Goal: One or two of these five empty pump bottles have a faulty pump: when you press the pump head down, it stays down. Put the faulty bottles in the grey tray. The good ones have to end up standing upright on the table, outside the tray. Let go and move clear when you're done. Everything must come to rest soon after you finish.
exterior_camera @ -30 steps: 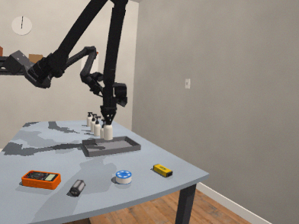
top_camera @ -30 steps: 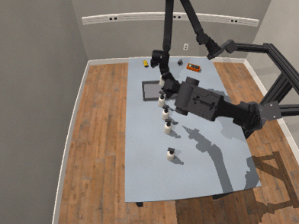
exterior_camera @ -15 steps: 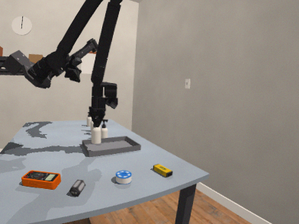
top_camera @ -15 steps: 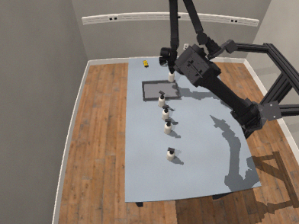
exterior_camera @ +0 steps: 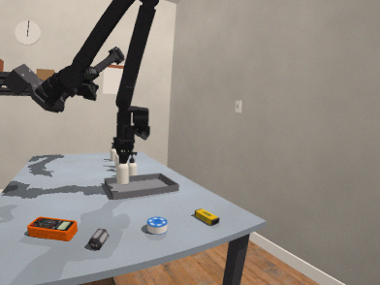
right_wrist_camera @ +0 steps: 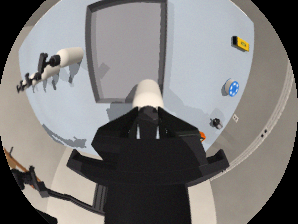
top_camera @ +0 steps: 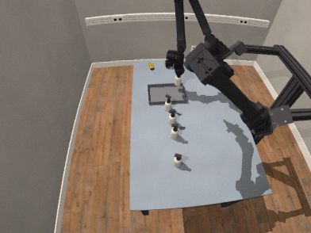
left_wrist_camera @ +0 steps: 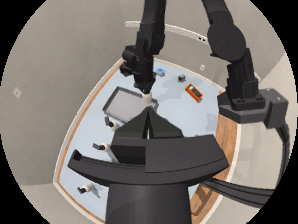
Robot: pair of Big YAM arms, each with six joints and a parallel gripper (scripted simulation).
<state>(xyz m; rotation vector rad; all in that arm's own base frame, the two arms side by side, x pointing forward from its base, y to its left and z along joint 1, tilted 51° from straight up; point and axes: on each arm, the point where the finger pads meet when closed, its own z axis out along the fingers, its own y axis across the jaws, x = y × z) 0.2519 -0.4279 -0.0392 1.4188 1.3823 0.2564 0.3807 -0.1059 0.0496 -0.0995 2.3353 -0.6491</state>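
Now: right hand 140 mm above the grey tray, 90 mm short of it and 60 mm to the right of it. The rest, counted from my right hand: blue-and-white roll 300 mm to the right, 130 mm below, 10 mm ahead; yellow tool 320 mm to the right, 190 mm ahead, 140 mm below; orange multimeter 280 mm behind, 220 mm to the right, 130 mm below.
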